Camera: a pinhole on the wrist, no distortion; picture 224 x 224 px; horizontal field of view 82.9 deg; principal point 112.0 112.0 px. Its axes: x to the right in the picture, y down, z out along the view. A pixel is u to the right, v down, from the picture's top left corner.
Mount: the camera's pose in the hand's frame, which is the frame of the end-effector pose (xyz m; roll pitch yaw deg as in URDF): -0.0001 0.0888 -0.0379 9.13 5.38 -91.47
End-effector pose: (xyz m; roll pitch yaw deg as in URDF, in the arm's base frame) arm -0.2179 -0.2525 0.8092 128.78 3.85 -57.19
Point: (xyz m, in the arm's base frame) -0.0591 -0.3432 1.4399
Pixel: behind the camera
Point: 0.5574 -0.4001 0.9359
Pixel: behind the camera
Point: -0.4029 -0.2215 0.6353
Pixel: 166 83
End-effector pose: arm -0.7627 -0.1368 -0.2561 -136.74 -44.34 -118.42
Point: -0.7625 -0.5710 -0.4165
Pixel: 91 181
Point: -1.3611 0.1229 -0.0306
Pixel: behind the camera
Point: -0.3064 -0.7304 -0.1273
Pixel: 208 204
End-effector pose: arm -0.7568 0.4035 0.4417 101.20 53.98 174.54
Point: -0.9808 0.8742 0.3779
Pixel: 40 201
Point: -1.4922 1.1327 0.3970
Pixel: outside the picture
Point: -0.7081 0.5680 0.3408
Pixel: 180 171
